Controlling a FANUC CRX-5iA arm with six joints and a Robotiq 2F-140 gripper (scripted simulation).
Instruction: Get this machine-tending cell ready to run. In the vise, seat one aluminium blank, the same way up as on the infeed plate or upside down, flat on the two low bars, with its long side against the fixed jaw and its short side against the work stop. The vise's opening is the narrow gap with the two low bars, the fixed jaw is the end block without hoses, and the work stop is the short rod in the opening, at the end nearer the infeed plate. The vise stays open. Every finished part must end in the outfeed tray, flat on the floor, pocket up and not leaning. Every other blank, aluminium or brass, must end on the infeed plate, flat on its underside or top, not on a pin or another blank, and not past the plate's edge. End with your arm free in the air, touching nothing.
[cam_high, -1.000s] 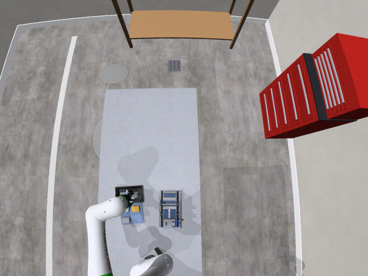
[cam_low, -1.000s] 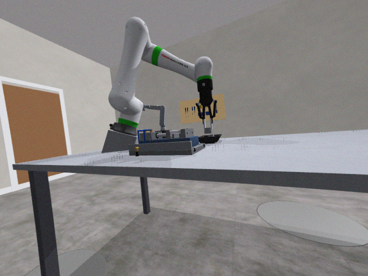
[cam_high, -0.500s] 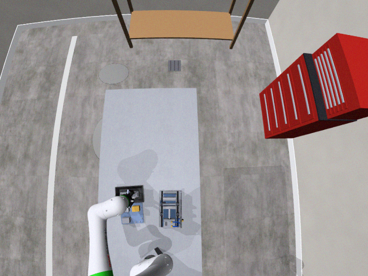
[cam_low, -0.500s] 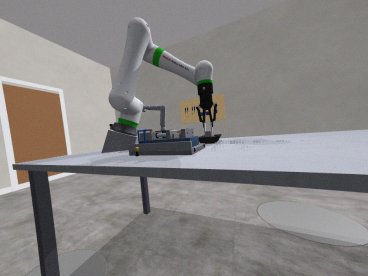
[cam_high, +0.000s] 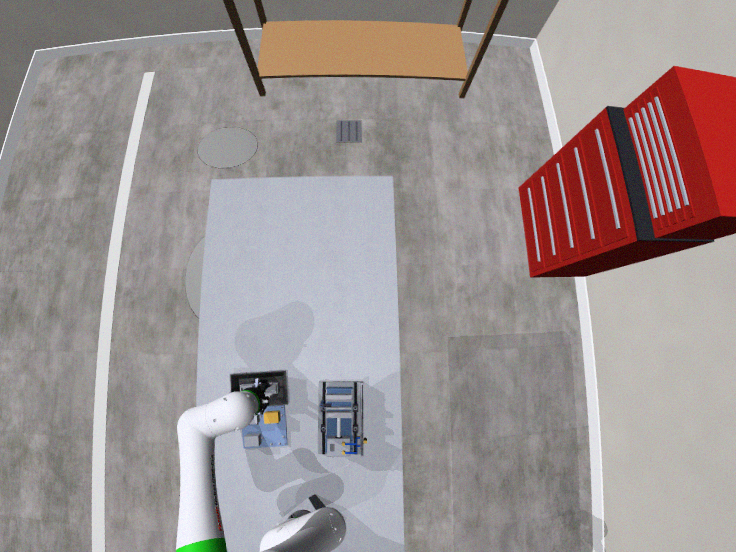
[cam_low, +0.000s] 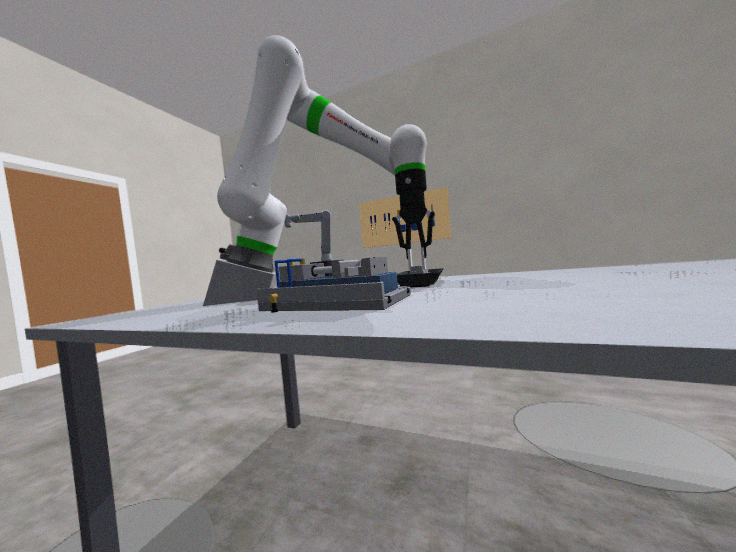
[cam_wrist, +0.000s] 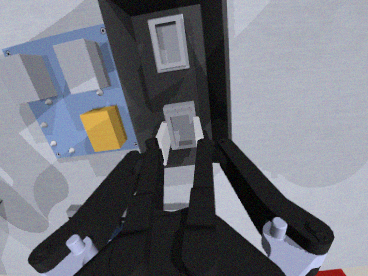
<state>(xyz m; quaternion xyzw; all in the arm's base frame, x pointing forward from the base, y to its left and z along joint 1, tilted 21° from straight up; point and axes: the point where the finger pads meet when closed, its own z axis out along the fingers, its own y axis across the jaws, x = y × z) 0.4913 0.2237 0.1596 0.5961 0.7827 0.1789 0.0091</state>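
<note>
Right now my hand is 120 mm past the brass blank, 60 mm above it and 30 mm to the left of it. Also, from my hand: blue infeed plate (170 mm behind, 80 mm below); then hose-end block (320 mm to the right, 150 mm behind, 10 mm below); then black work stop rod (240 mm to the right, 10 mm above).
</note>
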